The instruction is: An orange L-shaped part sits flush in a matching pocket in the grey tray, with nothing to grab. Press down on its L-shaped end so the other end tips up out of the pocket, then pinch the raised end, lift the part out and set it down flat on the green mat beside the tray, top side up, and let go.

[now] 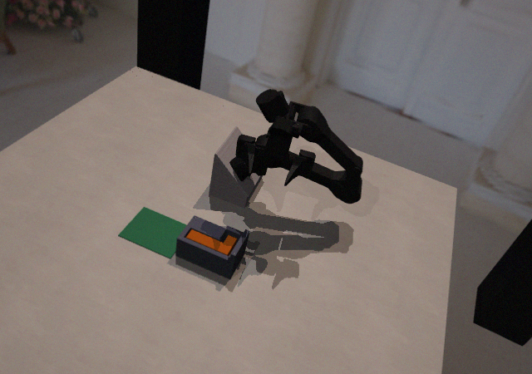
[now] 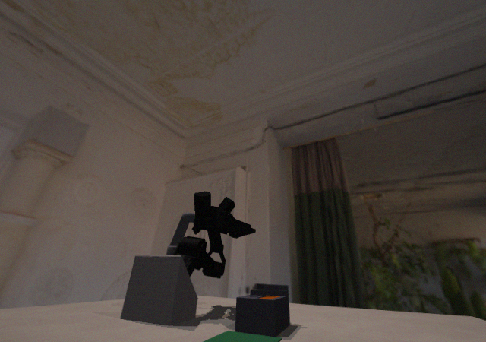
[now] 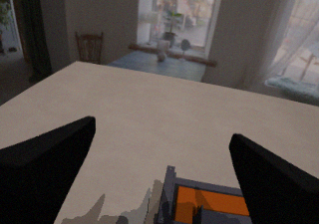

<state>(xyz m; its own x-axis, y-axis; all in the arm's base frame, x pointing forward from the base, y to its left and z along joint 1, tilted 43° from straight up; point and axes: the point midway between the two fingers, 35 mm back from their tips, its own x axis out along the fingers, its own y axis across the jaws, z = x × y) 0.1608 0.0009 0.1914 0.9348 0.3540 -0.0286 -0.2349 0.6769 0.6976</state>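
Now: the orange L-shaped part 7 cm ahead of my gripper tip, 6 cm to the right of it and 20 cm below it. The rest, counted from my gripper tip: green mat 8 cm ahead, 23 cm to the right, 26 cm below.
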